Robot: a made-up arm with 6 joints.
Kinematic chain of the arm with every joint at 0, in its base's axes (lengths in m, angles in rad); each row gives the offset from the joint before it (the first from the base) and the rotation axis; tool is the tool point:
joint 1: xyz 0 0 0.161 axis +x
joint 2: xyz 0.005 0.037 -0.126 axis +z
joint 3: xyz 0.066 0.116 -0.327 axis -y
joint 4: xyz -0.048 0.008 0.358 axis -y
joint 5: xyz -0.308 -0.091 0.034 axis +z
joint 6: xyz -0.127 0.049 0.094 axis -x
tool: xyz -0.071 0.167 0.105
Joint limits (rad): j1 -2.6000..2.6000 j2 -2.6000..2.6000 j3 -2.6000..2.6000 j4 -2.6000..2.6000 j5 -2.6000..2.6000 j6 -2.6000..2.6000
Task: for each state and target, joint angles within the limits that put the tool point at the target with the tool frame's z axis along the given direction. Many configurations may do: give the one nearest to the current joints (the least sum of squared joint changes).
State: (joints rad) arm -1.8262 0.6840 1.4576 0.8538 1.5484 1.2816
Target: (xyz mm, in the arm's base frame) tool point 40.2 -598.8 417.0 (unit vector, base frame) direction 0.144 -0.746 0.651
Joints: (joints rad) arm -1.4900 0.7966 0.8083 0.8824 2.3249 1.0635
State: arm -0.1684 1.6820 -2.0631 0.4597 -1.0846 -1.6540
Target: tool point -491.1 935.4 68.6 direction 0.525 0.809 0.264
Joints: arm 0.3370 1.9689 -2.0966 -0.1043 -0.3825 -1.0700
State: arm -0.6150 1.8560 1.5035 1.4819 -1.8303 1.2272
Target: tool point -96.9 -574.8 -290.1 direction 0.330 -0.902 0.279
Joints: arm -0.5149 1.6351 1.8585 0.6544 -1.9682 0.7720
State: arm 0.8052 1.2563 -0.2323 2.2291 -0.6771 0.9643
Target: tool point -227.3 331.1 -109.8 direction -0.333 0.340 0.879
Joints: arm 0.2840 1.0972 -0.6107 1.5070 -0.9668 1.3815
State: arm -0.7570 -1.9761 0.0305 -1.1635 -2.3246 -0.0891
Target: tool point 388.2 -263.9 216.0 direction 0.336 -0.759 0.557
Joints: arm -0.2307 -1.1731 -0.1040 -1.8397 -1.5331 -0.7512
